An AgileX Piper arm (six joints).
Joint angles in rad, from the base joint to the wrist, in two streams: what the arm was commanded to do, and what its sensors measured. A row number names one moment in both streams.
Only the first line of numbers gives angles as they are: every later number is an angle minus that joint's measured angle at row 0.
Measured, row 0: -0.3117 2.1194 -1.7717 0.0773 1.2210 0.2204
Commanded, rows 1 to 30: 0.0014 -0.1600 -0.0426 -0.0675 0.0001 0.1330; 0.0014 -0.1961 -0.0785 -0.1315 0.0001 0.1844; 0.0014 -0.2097 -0.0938 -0.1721 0.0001 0.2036; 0.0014 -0.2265 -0.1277 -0.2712 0.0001 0.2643; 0.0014 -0.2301 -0.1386 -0.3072 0.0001 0.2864; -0.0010 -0.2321 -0.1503 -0.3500 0.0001 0.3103; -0.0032 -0.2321 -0.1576 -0.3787 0.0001 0.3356; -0.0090 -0.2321 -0.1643 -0.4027 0.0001 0.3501; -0.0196 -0.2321 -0.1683 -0.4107 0.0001 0.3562; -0.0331 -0.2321 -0.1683 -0.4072 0.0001 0.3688; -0.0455 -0.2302 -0.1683 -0.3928 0.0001 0.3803; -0.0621 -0.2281 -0.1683 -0.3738 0.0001 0.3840; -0.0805 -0.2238 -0.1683 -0.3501 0.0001 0.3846; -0.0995 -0.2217 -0.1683 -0.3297 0.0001 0.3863; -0.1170 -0.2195 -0.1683 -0.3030 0.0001 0.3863; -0.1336 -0.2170 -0.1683 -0.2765 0.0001 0.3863; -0.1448 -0.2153 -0.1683 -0.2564 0.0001 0.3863; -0.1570 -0.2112 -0.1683 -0.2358 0.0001 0.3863; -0.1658 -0.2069 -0.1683 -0.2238 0.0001 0.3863; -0.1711 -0.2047 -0.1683 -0.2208 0.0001 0.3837; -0.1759 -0.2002 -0.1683 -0.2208 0.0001 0.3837; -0.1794 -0.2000 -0.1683 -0.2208 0.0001 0.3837; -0.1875 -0.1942 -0.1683 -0.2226 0.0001 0.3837; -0.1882 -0.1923 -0.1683 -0.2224 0.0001 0.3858; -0.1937 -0.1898 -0.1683 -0.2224 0.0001 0.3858; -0.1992 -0.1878 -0.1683 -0.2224 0.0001 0.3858; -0.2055 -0.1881 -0.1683 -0.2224 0.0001 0.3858; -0.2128 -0.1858 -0.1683 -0.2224 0.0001 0.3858; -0.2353 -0.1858 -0.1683 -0.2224 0.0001 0.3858; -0.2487 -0.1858 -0.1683 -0.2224 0.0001 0.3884
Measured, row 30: -0.2065 -0.1879 -0.1605 -0.2239 0.0043 0.3838
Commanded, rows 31 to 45: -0.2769 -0.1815 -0.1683 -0.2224 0.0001 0.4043; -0.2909 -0.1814 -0.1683 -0.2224 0.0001 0.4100; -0.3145 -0.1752 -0.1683 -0.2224 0.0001 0.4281; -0.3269 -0.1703 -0.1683 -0.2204 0.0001 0.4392; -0.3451 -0.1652 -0.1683 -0.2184 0.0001 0.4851; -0.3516 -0.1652 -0.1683 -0.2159 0.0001 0.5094; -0.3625 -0.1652 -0.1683 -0.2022 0.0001 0.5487; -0.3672 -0.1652 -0.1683 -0.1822 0.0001 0.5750; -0.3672 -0.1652 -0.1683 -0.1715 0.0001 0.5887; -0.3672 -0.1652 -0.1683 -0.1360 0.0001 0.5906; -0.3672 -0.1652 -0.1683 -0.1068 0.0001 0.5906; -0.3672 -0.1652 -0.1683 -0.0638 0.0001 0.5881; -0.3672 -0.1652 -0.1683 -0.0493 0.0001 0.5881; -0.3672 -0.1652 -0.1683 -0.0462 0.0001 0.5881; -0.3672 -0.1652 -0.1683 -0.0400 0.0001 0.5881
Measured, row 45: -0.3623 -0.1615 -0.1605 -0.0669 0.0043 0.5829
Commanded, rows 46 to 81: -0.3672 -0.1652 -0.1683 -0.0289 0.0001 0.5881; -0.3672 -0.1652 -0.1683 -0.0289 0.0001 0.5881; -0.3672 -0.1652 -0.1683 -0.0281 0.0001 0.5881; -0.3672 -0.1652 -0.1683 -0.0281 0.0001 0.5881; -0.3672 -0.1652 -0.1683 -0.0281 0.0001 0.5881; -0.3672 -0.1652 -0.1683 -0.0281 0.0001 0.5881; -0.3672 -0.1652 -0.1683 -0.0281 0.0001 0.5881; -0.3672 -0.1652 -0.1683 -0.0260 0.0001 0.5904; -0.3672 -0.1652 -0.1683 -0.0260 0.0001 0.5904; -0.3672 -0.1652 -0.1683 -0.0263 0.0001 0.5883; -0.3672 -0.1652 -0.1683 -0.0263 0.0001 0.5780; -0.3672 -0.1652 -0.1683 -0.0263 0.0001 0.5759; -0.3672 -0.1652 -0.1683 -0.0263 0.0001 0.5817; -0.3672 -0.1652 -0.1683 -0.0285 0.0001 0.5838; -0.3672 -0.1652 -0.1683 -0.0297 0.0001 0.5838; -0.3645 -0.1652 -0.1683 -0.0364 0.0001 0.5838; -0.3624 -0.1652 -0.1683 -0.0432 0.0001 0.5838; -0.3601 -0.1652 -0.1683 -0.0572 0.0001 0.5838; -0.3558 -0.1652 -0.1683 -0.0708 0.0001 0.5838; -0.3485 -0.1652 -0.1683 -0.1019 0.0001 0.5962; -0.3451 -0.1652 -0.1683 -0.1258 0.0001 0.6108; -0.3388 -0.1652 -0.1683 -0.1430 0.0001 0.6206; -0.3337 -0.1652 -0.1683 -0.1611 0.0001 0.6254; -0.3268 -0.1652 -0.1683 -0.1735 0.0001 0.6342; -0.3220 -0.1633 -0.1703 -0.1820 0.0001 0.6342; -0.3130 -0.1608 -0.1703 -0.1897 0.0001 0.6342; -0.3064 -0.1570 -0.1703 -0.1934 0.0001 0.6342; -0.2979 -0.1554 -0.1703 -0.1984 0.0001 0.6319; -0.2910 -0.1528 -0.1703 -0.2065 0.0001 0.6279; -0.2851 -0.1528 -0.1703 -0.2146 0.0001 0.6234; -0.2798 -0.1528 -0.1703 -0.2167 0.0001 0.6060; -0.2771 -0.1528 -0.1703 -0.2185 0.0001 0.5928; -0.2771 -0.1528 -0.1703 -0.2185 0.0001 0.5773; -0.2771 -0.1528 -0.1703 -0.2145 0.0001 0.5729; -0.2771 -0.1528 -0.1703 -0.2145 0.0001 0.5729; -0.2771 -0.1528 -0.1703 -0.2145 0.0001 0.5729
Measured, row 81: -0.2809 -0.1484 -0.1605 -0.2006 0.0043 0.5973
